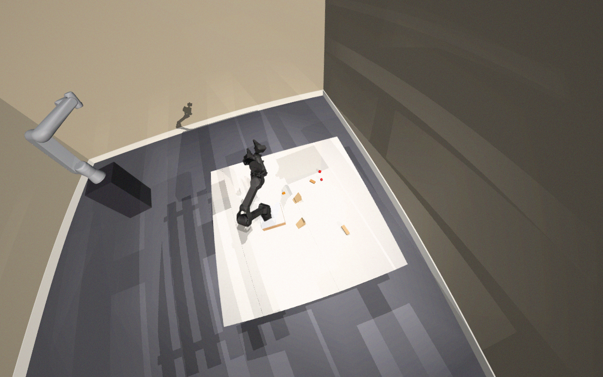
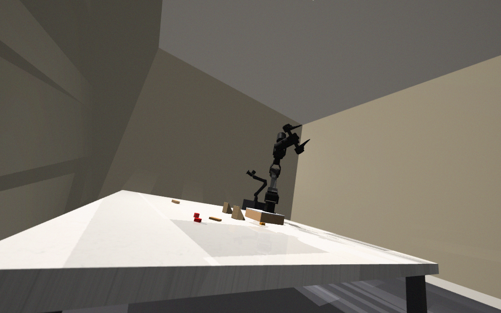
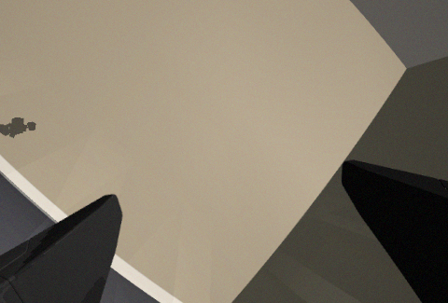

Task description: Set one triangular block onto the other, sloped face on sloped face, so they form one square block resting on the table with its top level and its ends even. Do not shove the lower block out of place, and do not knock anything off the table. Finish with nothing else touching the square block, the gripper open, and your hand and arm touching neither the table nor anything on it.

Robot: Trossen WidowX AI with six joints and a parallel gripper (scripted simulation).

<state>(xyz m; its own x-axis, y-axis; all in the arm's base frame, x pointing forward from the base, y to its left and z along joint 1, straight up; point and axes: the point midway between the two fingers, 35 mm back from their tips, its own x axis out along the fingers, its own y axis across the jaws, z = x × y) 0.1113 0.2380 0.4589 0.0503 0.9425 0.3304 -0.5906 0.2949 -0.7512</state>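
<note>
My gripper tip is now 520 mm above the orange bit, 120 mm to the left of it and 90 mm short of it.
</note>
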